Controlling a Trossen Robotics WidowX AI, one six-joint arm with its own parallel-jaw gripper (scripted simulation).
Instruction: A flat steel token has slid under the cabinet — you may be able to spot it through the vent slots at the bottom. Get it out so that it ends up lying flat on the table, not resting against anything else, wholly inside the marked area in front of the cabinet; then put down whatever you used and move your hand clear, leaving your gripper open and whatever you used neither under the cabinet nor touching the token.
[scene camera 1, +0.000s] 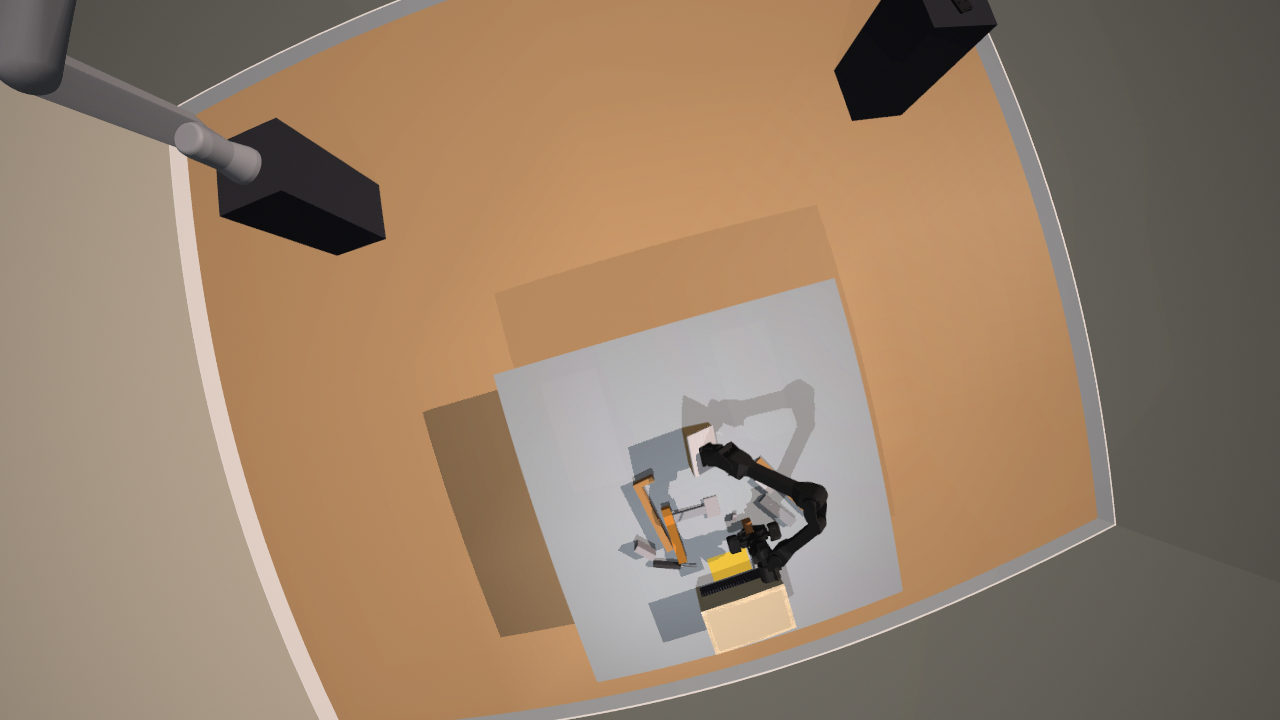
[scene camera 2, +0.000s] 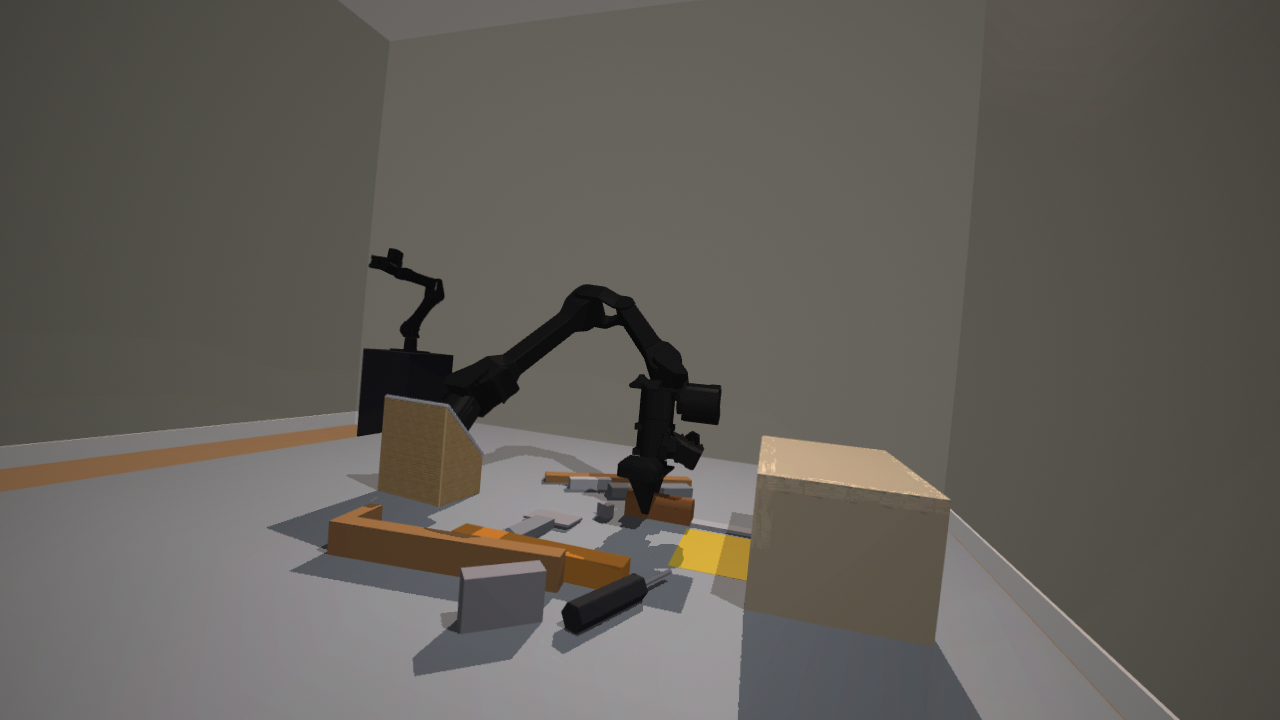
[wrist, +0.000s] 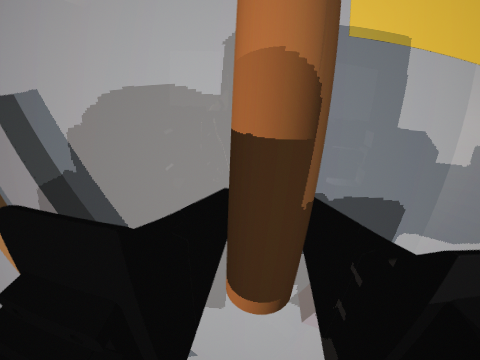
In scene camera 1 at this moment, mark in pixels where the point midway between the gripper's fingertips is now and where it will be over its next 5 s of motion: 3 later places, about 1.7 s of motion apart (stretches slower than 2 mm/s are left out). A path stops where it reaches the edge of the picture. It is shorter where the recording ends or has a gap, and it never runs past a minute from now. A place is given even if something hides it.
My gripper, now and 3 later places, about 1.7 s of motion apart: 747, 527; 745, 514; 743, 500; 750, 494
